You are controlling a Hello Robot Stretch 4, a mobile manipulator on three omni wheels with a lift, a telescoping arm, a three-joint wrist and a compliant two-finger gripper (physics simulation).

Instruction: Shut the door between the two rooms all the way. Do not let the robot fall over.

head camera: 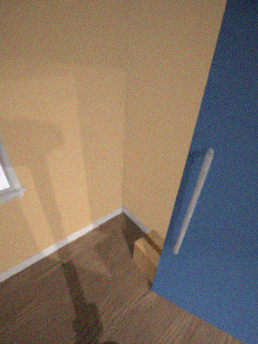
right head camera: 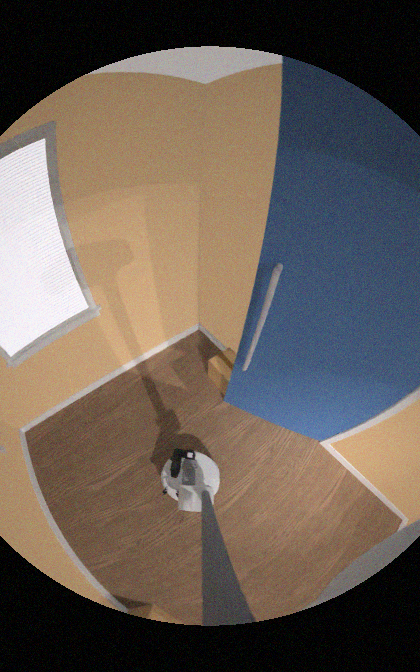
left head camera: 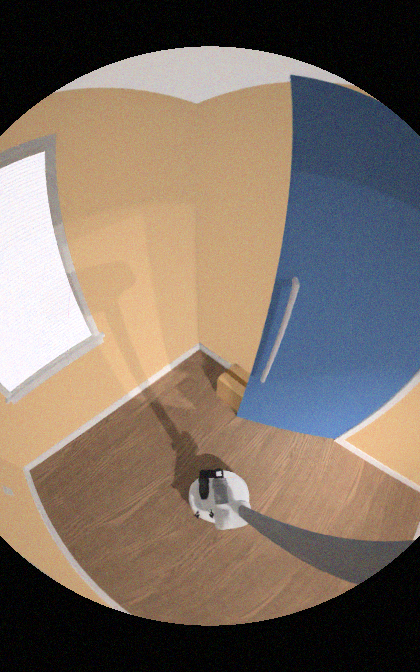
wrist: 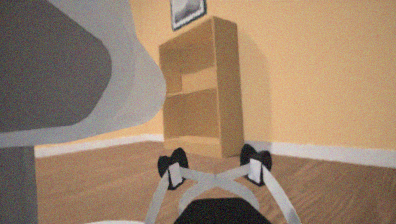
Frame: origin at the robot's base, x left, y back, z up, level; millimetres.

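Seen in the pictures: gripper, fingertip midpoint: (right head camera: 170, 495) (left head camera: 204, 518) (wrist: 213, 159).
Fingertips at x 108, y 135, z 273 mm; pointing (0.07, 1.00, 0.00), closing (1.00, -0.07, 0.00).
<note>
Pixels of each thing's top centre, then the offset from my fingertips to it. "*": a spot on its surface instead.
- low wooden block, top centre: (right head camera: 230, 365) (left head camera: 239, 380) (head camera: 156, 248) dz -22, dx -384, dy -1032 mm
- window, surface spot: (left head camera: 30, 275) * dz +1086, dx +808, dy -928 mm
The blue door (head camera: 225, 280) (left head camera: 350, 250) (right head camera: 340, 240) stands open at an angle on the right of the head views, its free edge toward the corner and its lower hinge-side corner at the white trim. Its long grey handle (head camera: 194, 202) (left head camera: 281, 330) (right head camera: 263, 317) is upright near the free edge. The doorway behind the door is hidden. My gripper (wrist: 213, 159) (left head camera: 204, 514) (right head camera: 171, 493) is open and empty, with its two black fingertips apart. It is held in close over my base, away from the door and the handle.
A low wooden block (head camera: 146, 256) (left head camera: 230, 392) (right head camera: 219, 372) is partly behind the door's free edge. A window (left head camera: 30, 275) (right head camera: 40, 250) is in the left wall. In the wrist view, a wooden bookshelf (wrist: 230, 90) stands against a wall, with a framed picture (wrist: 187, 12) above it.
</note>
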